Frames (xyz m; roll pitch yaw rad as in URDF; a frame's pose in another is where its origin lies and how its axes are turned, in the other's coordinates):
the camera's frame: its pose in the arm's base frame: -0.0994 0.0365 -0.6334 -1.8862 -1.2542 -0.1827
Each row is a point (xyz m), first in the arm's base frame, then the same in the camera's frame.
Working: the arm's base frame: its pose in the camera's frame: 0.6344 -0.0876 -0.0474 1.6799 -0.4809 1.2182

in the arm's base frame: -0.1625 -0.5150 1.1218
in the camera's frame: 1.6798 -0.3132 -0.6847
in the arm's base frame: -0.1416 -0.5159 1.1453
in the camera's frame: 1.7086 -0.3024 -0.6781
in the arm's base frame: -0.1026 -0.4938 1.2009
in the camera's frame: 1.7722 -0.2968 -0.6460
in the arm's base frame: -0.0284 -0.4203 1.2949
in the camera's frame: 1.8800 -0.2973 -0.5560
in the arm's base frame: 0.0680 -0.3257 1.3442
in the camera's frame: 1.9511 -0.2761 -0.4328
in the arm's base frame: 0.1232 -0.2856 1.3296
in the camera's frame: 1.9518 -0.2447 -0.3705
